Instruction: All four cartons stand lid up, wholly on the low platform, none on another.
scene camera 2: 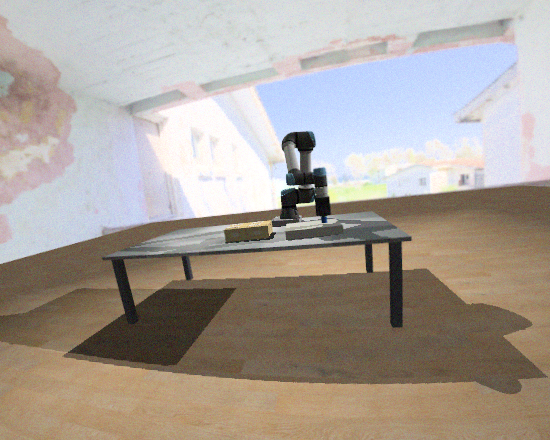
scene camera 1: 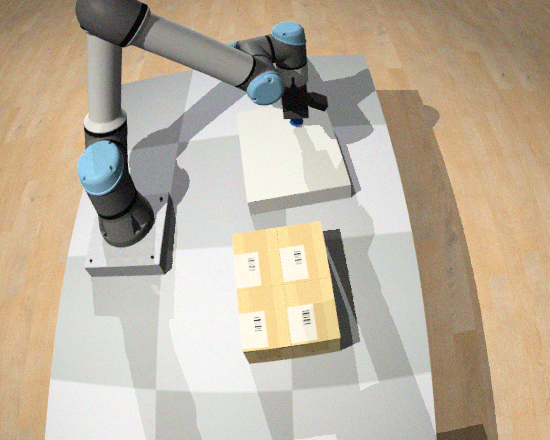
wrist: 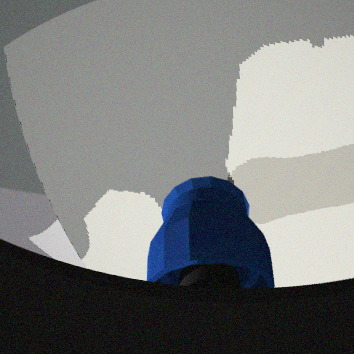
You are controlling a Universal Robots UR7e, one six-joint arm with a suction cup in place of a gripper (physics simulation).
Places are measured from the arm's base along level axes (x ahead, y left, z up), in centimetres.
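Pixels of known places: hand, tool point: [scene camera 2: 324, 222] [scene camera 1: 296, 121] [wrist: 204, 216]; arm's base, link origin: [scene camera 2: 289, 217] [scene camera 1: 127, 222].
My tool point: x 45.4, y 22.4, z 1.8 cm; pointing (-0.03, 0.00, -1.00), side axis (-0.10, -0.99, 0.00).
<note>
Ahead of a thing's pixels: the offset from my tool point to its middle. Level surfaces: height alone.
Four tan cartons stand side by side on the table in a two-by-two block, labelled faces up, in scene camera 1: far left [scene camera 1: 267, 260], far right [scene camera 1: 317, 260], near left [scene camera 1: 276, 325] and near right [scene camera 1: 327, 320]. In scene camera 2 they show as one low tan block {dx -4.4, dy -40.3, dz -2.0 cm} [scene camera 2: 248, 232]. The low cream platform {dx -3.1, dy -7.0, dz -3.5 cm} [scene camera 1: 270, 165] [scene camera 2: 315, 230] [wrist: 125, 125] lies beyond them and bears no carton. My blue suction cup [scene camera 1: 296, 122] [scene camera 2: 324, 219] [wrist: 206, 185] is at or just above the platform's top, near its far edge. No carton hangs from it. Whether it touches the platform is unclear.
The arm's grey base plate [scene camera 1: 125, 265] stands on the table {dz -5.9 cm} [scene camera 1: 210, 310] [scene camera 2: 185, 245], left of the platform and the cartons in scene camera 1. The arm reaches over the far part of the table. Shadows of the arm cross the platform and table.
</note>
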